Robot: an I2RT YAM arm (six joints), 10 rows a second.
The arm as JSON. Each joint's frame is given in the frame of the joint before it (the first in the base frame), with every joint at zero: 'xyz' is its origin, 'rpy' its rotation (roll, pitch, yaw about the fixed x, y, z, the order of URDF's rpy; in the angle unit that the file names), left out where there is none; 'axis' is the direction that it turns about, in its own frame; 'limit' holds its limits. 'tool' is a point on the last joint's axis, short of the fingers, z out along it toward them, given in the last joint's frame.
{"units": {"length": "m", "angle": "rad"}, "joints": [
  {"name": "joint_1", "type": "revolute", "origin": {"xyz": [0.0, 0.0, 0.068]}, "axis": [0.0, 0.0, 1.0], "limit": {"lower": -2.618, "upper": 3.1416}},
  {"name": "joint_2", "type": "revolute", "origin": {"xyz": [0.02, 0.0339, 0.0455], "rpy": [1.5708, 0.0, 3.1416]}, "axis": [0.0, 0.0, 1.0], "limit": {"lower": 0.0, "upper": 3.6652}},
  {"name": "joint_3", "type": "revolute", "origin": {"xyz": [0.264, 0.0, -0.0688], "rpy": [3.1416, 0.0, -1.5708]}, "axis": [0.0, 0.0, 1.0], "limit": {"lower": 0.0, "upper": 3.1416}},
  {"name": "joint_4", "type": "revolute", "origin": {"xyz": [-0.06, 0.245, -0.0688], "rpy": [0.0, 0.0, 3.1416]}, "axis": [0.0, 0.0, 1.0], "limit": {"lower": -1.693, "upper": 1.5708}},
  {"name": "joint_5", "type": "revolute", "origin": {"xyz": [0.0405, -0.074, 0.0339], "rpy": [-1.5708, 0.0, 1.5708]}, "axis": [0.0, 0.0, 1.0], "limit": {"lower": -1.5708, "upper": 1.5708}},
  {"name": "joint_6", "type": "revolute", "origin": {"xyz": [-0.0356, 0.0, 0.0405], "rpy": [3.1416, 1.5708, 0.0]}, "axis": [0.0, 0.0, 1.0], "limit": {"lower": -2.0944, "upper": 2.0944}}
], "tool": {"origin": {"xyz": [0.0, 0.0, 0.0], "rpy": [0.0, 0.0, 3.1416]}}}
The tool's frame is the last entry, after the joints.
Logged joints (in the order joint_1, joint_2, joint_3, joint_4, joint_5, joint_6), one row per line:
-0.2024, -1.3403, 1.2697, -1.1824, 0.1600, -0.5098
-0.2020, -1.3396, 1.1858, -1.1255, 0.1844, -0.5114
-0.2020, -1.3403, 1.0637, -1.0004, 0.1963, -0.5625
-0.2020, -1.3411, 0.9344, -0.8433, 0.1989, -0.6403
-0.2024, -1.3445, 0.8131, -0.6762, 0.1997, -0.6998
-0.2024, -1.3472, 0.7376, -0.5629, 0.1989, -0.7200
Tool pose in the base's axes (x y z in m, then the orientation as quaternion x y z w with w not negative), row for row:
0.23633, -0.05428, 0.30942, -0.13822, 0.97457, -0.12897, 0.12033
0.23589, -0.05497, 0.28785, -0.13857, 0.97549, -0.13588, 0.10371
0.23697, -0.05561, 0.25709, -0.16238, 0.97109, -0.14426, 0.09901
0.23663, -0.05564, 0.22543, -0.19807, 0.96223, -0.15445, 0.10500
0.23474, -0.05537, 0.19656, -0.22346, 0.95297, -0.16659, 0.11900
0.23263, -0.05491, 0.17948, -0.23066, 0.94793, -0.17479, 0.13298
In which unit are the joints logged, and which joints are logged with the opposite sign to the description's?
The joints are logged in radians. Opposite sign: joint_2.
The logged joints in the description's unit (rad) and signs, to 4 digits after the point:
-0.2024, 1.3403, 1.2697, -1.1824, 0.1600, -0.5098
-0.2020, 1.3396, 1.1858, -1.1255, 0.1844, -0.5114
-0.2020, 1.3403, 1.0637, -1.0004, 0.1963, -0.5625
-0.2020, 1.3411, 0.9344, -0.8433, 0.1989, -0.6403
-0.2024, 1.3445, 0.8131, -0.6762, 0.1997, -0.6998
-0.2024, 1.3472, 0.7376, -0.5629, 0.1989, -0.7200

